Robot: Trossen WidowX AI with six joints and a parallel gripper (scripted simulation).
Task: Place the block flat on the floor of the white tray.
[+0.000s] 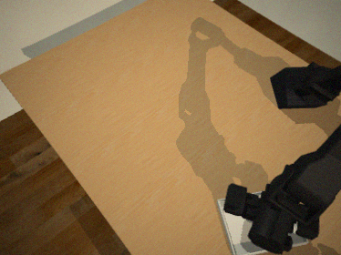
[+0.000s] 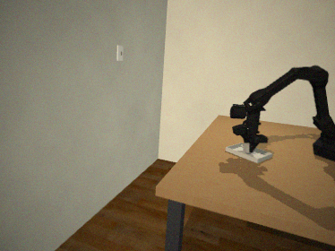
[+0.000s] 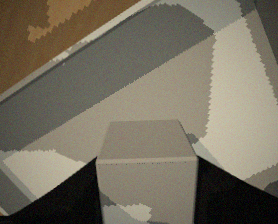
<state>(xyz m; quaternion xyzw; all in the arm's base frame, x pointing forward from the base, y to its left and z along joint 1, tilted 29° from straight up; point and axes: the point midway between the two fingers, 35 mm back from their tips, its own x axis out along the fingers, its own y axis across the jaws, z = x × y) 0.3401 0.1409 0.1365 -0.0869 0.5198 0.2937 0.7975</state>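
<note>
Right now my hand is 40 mm above the white tray. The rest, counted from my hand: block: 20 mm below.
</note>
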